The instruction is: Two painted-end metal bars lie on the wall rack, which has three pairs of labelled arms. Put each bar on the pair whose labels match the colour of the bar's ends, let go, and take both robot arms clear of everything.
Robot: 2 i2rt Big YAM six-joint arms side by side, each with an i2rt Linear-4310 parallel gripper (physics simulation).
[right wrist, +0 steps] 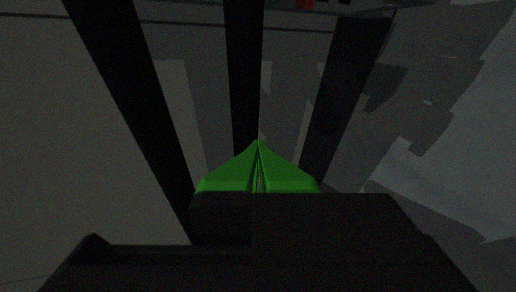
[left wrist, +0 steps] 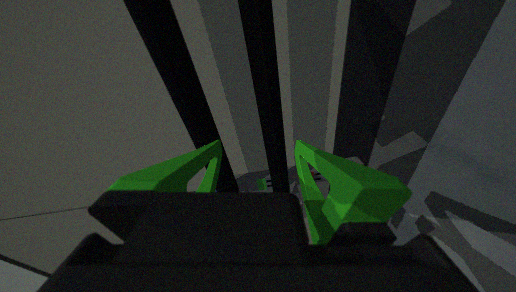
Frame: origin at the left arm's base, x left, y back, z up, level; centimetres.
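Where they show: left gripper, fingertip midpoint: [left wrist: 258,145]; right gripper, fingertip midpoint: [right wrist: 258,145].
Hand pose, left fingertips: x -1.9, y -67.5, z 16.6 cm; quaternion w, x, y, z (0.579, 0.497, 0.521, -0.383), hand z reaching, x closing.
Note:
Things, the pixels of their top centre, and the offset from my left fingertips. "*": a spot on its surface instead.
- small green patch, top centre: [left wrist: 257,185] dx +11.8, dy -2.2, dz +1.9 cm
- red patch, surface spot: [right wrist: 305,4] * dx -26.6, dy -13.4, dz -6.3 cm
My left gripper [left wrist: 258,145] is open, its green fingers wide apart, and no bar shows between the fingertips. My right gripper [right wrist: 258,145] is shut, its fingertips meeting, and no bar can be made out between them. A small green patch [left wrist: 262,184] with dark marks shows low in the left wrist view, beyond the fingers. A tiny red patch shows through the opening of the right-hand finger. A red patch [right wrist: 305,4] with dark marks beside it is cut off at the top of the right wrist view. I cannot make out either metal bar or the rack's arms clearly.
Several long dark strips run away beyond the fingers, one near the middle [left wrist: 257,65] [right wrist: 245,75] and others at either side. Pale and grey surfaces lie behind them. Angular shadows lie at the right of both views. The picture is dim and grainy.

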